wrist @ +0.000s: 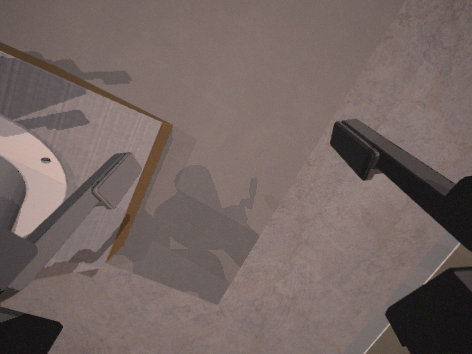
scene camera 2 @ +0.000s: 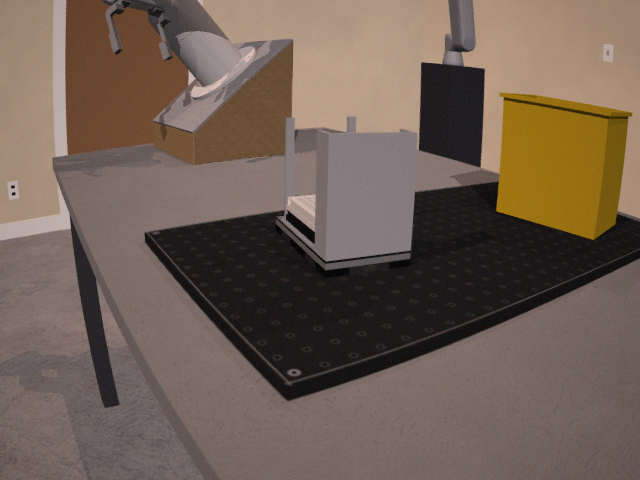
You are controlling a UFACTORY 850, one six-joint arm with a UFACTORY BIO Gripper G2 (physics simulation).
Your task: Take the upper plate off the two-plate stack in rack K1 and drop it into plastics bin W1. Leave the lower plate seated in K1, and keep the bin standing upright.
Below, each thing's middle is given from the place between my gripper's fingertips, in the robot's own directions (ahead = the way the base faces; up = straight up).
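With the pale plate [scene camera 2: 303, 207] as the reference, my hand is 57 cm short of it, 19 cm above it and 13 cm to the right of it. There is also the yellow plastics bin W1 [scene camera 2: 561, 165], and that one is 50 cm to the left of my hand, 59 cm ahead of it and 14 cm below it.
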